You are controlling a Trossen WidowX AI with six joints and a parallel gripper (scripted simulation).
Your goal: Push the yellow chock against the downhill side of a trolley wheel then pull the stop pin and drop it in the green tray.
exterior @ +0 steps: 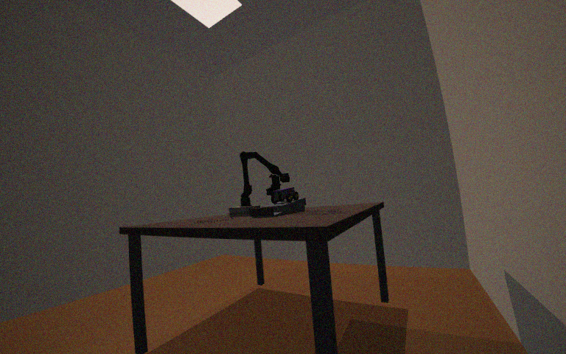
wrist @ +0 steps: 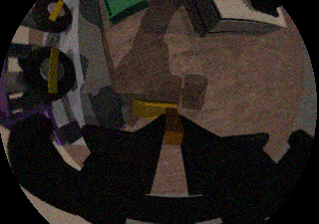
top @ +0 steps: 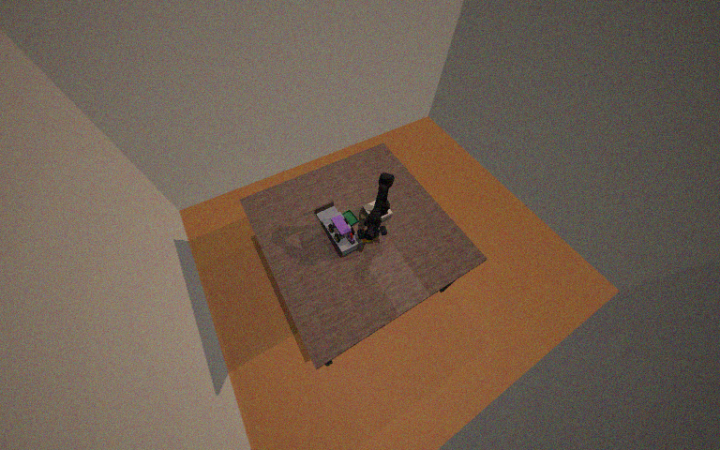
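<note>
Now: gripper tip 240 mm to the left of the green tray, 70 mm above it and 40 mm short of it. The rest, counted from my gripper tip: yellow chock 20 mm ahead, 10 mm to the right, 10 mm below; then red-headed stop pin 130 mm ahead, 70 mm above, 30 mm to the right; then grey ramp 160 mm ahead, 140 mm to the right, 10 mm below.
</note>
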